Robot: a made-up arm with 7 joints.
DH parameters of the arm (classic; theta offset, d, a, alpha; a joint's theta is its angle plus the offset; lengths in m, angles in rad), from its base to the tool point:
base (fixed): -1.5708 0.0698 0 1.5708
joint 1: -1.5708 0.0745 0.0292 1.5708
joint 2: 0 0.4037 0.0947 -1.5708
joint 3: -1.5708 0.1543 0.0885 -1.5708
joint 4: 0 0.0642 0.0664 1.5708
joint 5: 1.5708 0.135 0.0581 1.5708
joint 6: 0 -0.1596 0.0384 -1.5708
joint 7: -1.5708 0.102 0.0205 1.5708
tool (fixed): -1.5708 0.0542 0 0
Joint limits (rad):
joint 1: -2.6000..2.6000
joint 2: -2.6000..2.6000
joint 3: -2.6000..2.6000
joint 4: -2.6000..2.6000
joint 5: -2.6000..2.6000
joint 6: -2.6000..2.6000
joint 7: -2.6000..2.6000
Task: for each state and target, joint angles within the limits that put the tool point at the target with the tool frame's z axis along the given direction. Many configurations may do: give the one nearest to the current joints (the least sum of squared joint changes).
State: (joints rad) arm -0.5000 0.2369 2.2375 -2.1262 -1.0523 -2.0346 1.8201
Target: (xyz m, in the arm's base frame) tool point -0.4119 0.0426 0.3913 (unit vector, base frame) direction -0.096 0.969 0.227
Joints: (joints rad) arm -1.1633 0.2470 2.3469 -1.8566 -1.6930 -1.7460 1.6929
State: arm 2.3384 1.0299 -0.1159 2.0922 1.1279 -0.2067 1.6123
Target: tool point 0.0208 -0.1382 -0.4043 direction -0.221 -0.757 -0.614
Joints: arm 2.2137 0.8025 -1.2464 2.2204 1.5756 -0.2551 1.5478
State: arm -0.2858 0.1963 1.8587 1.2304 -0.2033 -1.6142 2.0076
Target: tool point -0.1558 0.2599 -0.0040 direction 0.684 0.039 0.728
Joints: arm -0.7840 -0.2352 1.7380 1.4537 -0.5106 -1.7030 2.0870
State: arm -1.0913 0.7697 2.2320 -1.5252 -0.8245 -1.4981 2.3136
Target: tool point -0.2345 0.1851 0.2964 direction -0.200 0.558 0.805
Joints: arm -1.6748 0.1787 1.4389 -1.3303 -0.4460 -2.1556 2.6000
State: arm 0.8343 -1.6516 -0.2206 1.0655 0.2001 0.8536 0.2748
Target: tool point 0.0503 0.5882 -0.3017 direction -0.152 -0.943 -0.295
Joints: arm 0.2329 -1.8718 -0.1467 1.6875 0.1097 1.1511 -0.3949
